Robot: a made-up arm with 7 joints. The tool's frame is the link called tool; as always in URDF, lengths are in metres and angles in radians. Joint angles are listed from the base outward. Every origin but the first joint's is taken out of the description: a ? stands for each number. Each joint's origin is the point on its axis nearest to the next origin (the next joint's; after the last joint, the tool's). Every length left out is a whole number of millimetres.
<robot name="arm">
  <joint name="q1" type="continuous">
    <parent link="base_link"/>
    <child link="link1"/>
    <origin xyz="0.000 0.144 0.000" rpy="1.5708 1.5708 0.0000"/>
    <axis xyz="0 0 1"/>
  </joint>
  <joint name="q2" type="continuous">
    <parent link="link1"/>
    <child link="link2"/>
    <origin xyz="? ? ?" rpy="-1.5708 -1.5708 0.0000"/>
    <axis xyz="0 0 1"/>
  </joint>
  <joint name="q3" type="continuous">
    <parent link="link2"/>
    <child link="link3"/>
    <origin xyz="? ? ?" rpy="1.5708 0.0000 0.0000"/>
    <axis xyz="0 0 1"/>
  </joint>
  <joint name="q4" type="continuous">
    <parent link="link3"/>
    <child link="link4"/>
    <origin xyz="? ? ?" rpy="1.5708 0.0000 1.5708"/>
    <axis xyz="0 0 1"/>
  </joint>
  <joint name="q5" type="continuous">
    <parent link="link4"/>
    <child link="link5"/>
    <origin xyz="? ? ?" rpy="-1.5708 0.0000 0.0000"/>
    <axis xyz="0 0 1"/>
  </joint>
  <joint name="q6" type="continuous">
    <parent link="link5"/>
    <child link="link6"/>
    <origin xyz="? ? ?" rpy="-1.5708 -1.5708 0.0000"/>
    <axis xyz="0 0 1"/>
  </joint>
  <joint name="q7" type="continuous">
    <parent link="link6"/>
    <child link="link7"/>
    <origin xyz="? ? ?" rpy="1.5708 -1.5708 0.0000"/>
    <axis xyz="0 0 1"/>
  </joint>
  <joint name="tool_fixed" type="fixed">
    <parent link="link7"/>
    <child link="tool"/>
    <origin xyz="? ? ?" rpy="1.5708 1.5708 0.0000"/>
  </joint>
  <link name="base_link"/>
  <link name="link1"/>
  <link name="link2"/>
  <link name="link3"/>
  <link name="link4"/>
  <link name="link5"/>
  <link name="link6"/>
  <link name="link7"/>
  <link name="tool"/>
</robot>
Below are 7 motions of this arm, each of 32 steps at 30 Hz.
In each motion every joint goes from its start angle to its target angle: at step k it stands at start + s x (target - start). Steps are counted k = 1, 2, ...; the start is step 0. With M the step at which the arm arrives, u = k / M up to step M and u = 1 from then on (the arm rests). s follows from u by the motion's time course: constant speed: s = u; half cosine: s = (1 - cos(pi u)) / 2; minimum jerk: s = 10 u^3 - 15 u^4 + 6 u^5.
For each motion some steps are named. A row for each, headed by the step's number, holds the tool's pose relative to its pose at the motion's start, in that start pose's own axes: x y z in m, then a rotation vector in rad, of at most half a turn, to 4 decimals.
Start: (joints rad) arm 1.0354 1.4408 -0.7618 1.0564 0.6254 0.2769 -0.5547
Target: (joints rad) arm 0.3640 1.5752 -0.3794 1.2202 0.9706 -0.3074 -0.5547
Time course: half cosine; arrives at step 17
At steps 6, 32:
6: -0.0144 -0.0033 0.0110 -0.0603 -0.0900 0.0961
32: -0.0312 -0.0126 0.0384 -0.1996 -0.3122 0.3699

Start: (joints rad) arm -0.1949 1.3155 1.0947 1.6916 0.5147 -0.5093 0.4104
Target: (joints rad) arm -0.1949 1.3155 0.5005 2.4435 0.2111 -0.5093 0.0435
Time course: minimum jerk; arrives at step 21
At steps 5, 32:
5: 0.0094 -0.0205 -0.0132 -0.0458 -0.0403 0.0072
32: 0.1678 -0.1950 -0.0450 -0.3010 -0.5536 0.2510

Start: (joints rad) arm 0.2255 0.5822 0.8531 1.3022 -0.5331 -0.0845 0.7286
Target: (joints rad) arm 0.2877 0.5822 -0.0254 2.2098 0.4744 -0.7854 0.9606
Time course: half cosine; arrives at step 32
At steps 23, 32:
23: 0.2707 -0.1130 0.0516 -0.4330 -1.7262 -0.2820
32: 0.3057 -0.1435 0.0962 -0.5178 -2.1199 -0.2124

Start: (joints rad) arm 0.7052 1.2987 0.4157 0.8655 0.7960 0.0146 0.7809
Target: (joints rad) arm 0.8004 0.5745 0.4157 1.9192 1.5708 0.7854 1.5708
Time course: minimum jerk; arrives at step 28
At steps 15, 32:
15: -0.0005 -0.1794 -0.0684 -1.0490 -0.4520 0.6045
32: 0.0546 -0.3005 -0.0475 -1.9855 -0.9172 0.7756

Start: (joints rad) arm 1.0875 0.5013 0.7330 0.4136 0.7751 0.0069 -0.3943
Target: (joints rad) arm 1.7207 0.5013 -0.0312 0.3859 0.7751 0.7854 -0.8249
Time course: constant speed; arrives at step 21
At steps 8, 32:
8: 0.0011 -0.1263 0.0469 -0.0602 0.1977 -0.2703
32: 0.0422 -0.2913 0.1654 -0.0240 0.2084 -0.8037

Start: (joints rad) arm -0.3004 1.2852 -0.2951 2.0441 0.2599 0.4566 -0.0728
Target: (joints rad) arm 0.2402 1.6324 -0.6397 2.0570 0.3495 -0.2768 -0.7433
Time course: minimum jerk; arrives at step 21
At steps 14, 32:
14: 0.0199 0.0826 0.0210 0.5787 -0.5931 -0.0444
32: 0.0211 0.1035 0.0339 0.7180 -0.7332 -0.0073

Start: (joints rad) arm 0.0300 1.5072 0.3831 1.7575 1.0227 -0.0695 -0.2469
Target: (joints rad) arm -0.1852 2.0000 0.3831 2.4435 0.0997 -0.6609 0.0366
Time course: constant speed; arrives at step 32
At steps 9, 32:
9: 0.0422 -0.0574 0.0041 -0.3829 -0.3060 -0.2666
32: 0.1068 -0.1874 0.0909 -1.5131 -1.1588 -0.6768

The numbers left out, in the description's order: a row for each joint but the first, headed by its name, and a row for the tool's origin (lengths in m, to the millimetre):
q2: 0.000 0.000 0.000
q3: 0.000 0.307 0.000
q4: 0.000 0.000 0.000
q5: 0.000 -0.300 0.000
q6: 0.000 0.000 0.000
q7: 0.000 0.000 0.000
tool: 0.000 0.000 0.000

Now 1 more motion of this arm.
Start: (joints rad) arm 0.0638 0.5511 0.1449 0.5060 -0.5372 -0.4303 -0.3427
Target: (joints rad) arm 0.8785 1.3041 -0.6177 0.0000 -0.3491 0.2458 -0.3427
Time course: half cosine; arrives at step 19
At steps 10, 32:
10: -0.0042 0.2402 -0.0744 0.2826 0.3998 -0.3755
32: -0.0534 0.4505 0.0193 0.6259 1.0171 -0.4975

